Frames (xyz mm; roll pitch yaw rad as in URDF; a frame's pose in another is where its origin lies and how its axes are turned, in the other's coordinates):
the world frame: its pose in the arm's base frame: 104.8 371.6 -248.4 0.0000 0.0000 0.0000
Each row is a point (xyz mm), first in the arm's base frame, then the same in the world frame.
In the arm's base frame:
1: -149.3 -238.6 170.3
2: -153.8 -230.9 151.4
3: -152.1 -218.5 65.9
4: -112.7 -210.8 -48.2
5: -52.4 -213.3 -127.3
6: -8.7 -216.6 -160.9
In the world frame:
1: -254.1 -610.2 418.7
2: -258.6 -602.5 399.8
3: -256.9 -590.1 314.3
4: -217.5 -582.4 200.2
5: -157.2 -584.9 121.1
6: -113.5 -588.2 87.5

